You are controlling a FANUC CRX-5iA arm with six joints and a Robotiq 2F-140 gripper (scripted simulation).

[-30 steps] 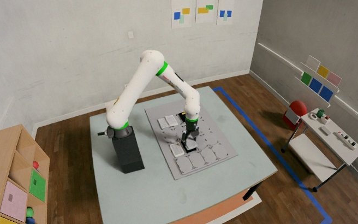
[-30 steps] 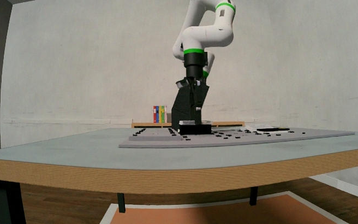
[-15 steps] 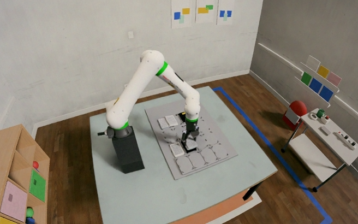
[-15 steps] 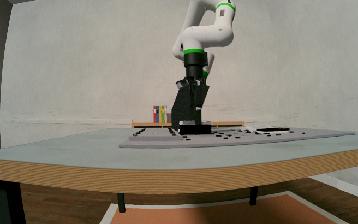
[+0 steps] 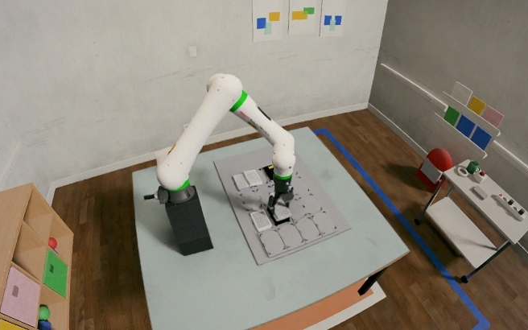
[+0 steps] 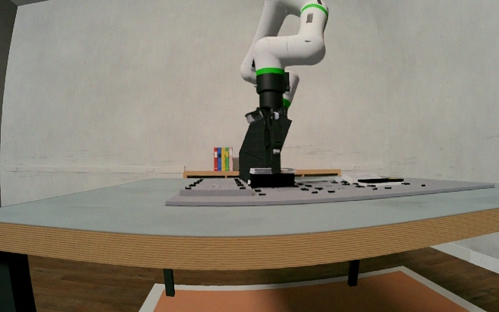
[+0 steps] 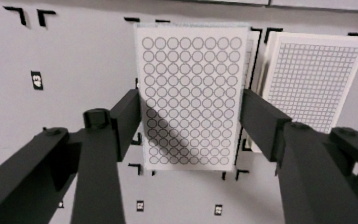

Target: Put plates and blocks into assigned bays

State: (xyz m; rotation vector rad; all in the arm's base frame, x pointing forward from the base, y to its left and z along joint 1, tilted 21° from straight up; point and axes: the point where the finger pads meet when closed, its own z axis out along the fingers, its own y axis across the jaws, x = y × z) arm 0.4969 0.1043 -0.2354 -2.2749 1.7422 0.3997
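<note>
The black deep-well block is 50 mm below my hand and 10 mm behind it. From my hand the other things lie so: white plate (300 mm to the left, 180 mm behind, 60 mm below); then lid (340 mm to the left, 60 mm below, 40 mm ahead).
</note>
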